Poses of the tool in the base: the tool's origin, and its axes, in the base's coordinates. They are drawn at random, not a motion.
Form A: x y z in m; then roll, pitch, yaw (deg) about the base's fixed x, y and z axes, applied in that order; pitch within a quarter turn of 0, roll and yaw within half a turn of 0.
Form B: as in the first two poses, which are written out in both.
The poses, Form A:
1: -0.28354 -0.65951 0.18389 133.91 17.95 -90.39
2: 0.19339 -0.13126 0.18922 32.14 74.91 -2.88
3: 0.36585 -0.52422 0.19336 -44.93 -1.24 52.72
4: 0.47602 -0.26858 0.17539 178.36 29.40 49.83
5: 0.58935 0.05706 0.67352 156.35 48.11 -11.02
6: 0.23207 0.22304 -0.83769 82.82 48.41 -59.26
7: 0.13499 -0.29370 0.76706 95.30 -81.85 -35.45
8: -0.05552 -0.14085 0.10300 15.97 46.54 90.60
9: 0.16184 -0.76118 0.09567 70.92 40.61 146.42
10: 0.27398 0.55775 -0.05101 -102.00 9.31 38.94
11: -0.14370 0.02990 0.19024 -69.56 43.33 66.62
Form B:
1:
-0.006 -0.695 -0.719 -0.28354
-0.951 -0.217 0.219 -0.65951
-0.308 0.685 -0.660 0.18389
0 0 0 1

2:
0.260 0.556 0.790 0.19339
-0.013 0.820 -0.572 -0.13126
-0.966 0.138 0.220 0.18922
0 0 0 1

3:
0.606 -0.554 -0.571 0.36585
0.795 0.441 0.416 -0.52422
0.022 -0.706 0.708 0.19336
0 0 0 1

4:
0.562 0.773 -0.295 0.47602
0.666 -0.634 -0.393 -0.26858
-0.491 0.025 -0.871 0.17539
0 0 0 1

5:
0.655 0.118 -0.746 0.58935
-0.128 -0.956 -0.263 0.05706
-0.744 0.268 -0.612 0.67352
0 0 0 1

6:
0.339 0.487 -0.805 0.23207
-0.571 -0.574 -0.587 0.22304
-0.748 0.659 0.083 -0.83769
0 0 0 1

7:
0.115 -0.857 -0.503 0.13499
-0.082 0.496 -0.864 -0.29370
0.990 0.141 -0.013 0.76706
0 0 0 1

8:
-0.007 -0.963 0.268 -0.05552
0.688 0.190 0.701 -0.14085
-0.726 0.189 0.661 0.10300
0 0 0 1

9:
-0.632 -0.693 0.345 0.16184
0.420 0.068 0.905 -0.76118
-0.651 0.717 0.248 0.09567
0 0 0 1

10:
0.768 0.008 -0.641 0.27398
0.620 -0.261 0.740 0.55775
-0.162 -0.965 -0.205 -0.05101
0 0 0 1

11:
0.289 -0.576 -0.765 -0.14370
0.668 -0.452 0.592 0.02990
-0.686 -0.682 0.254 0.19024
0 0 0 1

